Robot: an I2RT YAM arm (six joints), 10 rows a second.
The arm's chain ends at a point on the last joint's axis. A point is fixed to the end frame.
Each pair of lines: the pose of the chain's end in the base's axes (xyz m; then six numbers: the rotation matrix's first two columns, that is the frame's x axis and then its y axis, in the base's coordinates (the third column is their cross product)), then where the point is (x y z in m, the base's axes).
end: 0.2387, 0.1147, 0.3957, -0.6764, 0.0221, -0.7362, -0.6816, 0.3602, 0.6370
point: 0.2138 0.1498 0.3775
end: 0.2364, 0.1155, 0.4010, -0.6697, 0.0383, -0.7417, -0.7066, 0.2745, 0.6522
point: 0.2098 0.1505 0.3850
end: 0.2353, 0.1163, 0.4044, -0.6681, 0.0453, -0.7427, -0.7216, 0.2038, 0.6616
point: 0.2070 0.1507 0.3902
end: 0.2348, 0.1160, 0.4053, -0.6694, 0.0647, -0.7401, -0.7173, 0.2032, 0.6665
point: 0.2069 0.1510 0.3917
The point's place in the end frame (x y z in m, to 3 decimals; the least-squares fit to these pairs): 0.031 0.018 0.030
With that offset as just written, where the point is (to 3 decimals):
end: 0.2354, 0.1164, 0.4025, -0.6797, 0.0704, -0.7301, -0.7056, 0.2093, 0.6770
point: 0.208 0.152 0.389
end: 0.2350, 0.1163, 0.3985, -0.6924, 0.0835, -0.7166, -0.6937, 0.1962, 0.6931
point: 0.207 0.152 0.386
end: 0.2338, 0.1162, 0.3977, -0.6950, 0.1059, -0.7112, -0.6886, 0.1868, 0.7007
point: 0.206 0.152 0.387
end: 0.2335, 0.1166, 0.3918, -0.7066, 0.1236, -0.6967, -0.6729, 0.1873, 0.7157
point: 0.206 0.153 0.382
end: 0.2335, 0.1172, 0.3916, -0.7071, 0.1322, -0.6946, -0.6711, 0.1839, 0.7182
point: 0.206 0.154 0.382
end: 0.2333, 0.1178, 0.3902, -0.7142, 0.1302, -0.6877, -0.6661, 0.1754, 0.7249
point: 0.206 0.154 0.381
